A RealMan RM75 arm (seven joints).
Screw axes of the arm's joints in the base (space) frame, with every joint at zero. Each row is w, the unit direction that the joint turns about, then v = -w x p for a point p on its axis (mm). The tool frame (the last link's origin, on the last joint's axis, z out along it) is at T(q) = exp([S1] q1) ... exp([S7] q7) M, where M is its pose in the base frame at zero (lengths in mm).
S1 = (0, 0, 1, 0.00, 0.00, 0.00)
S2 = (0, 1, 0, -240.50, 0.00, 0.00)
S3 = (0, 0, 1, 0.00, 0.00, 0.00)
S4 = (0, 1, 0, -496.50, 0.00, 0.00)
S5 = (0, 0, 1, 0.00, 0.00, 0.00)
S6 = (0, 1, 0, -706.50, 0.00, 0.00)
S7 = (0, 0, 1, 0.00, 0.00, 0.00)
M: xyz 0.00 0.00 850.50 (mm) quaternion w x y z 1 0 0 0
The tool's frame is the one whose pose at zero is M.
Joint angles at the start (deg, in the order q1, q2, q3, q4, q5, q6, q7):
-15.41 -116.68 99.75 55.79 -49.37 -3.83 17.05
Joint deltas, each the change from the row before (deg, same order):
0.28 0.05 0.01 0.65 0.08 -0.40 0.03
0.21 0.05 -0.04 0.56 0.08 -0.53 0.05
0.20 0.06 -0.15 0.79 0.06 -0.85 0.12
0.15 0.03 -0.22 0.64 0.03 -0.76 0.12
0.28 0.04 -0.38 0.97 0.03 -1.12 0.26
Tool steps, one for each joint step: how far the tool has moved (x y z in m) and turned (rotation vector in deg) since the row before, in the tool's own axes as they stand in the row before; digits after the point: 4 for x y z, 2 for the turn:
0.0008 0.0007 -0.0010 -0.24 0.00 0.07
0.0006 0.0007 -0.0008 -0.25 -0.13 0.09
0.0015 0.0011 -0.0009 -0.39 -0.18 0.10
0.0013 0.0008 -0.0007 -0.29 -0.16 0.03
0.0019 0.0007 -0.0013 -0.37 -0.22 0.06

